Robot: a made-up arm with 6 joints.
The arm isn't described. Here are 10 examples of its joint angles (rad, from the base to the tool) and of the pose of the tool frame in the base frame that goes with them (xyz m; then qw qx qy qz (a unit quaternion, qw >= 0)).
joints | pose
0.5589 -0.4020 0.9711 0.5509 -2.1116 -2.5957 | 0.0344 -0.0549 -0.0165 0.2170 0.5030 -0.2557 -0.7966
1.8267 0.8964 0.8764 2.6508 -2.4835 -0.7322 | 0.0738 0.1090 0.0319 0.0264 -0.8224 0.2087 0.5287
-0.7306 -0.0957 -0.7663 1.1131 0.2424 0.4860 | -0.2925 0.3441 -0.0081 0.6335 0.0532 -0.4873 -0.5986
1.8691 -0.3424 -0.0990 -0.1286 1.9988 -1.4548 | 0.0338 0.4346 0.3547 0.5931 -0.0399 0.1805 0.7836
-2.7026 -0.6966 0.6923 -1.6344 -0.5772 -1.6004 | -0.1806 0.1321 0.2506 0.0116 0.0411 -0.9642 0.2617
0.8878 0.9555 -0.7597 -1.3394 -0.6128 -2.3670 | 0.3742 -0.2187 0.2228 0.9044 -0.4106 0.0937 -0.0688
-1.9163 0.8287 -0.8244 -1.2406 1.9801 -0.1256 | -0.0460 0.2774 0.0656 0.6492 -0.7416 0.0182 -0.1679
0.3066 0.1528 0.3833 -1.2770 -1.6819 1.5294 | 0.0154 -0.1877 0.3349 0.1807 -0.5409 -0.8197 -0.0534
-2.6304 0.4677 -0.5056 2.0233 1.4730 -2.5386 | 0.0937 0.4113 0.2268 0.4422 0.5876 -0.2633 0.6244
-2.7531 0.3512 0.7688 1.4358 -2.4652 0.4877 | 0.0704 0.0701 0.2910 0.0907 -0.5663 -0.0695 0.8163
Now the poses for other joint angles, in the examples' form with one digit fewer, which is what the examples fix.
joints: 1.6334 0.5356 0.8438 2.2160 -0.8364 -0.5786
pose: 0.045 -0.185 0.370 0.711 0.570 -0.241 -0.334
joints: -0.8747 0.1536 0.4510 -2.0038 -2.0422 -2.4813
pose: -0.034 -0.283 0.173 0.664 -0.204 -0.407 -0.593
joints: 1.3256 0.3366 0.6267 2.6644 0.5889 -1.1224
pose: -0.163 0.182 0.630 0.563 -0.271 -0.755 -0.199
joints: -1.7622 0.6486 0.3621 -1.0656 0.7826 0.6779
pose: -0.190 0.305 0.162 0.704 -0.661 0.188 -0.181
